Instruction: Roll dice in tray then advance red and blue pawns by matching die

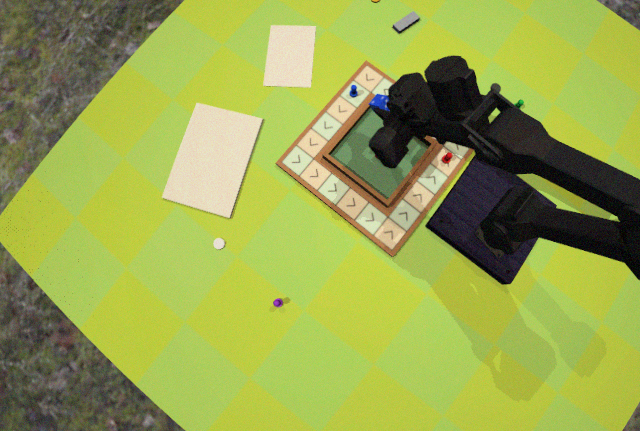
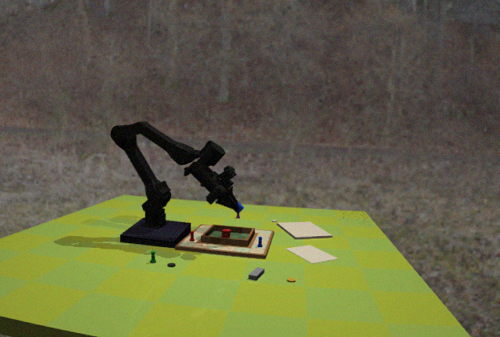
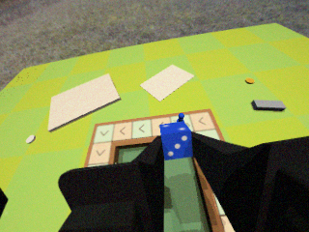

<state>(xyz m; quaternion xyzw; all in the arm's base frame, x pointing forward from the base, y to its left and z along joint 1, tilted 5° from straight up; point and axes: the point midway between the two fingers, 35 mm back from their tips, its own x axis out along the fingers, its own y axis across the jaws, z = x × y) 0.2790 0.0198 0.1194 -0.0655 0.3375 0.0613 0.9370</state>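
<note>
Now: gripper tip right at the blue die. Round my gripper tip: blue pawn 100 mm below, 80 mm ahead, 20 mm to the right; green tray 120 mm below, 40 mm behind, 30 mm to the left; red die 100 mm below, 50 mm behind, 30 mm to the left.
</note>
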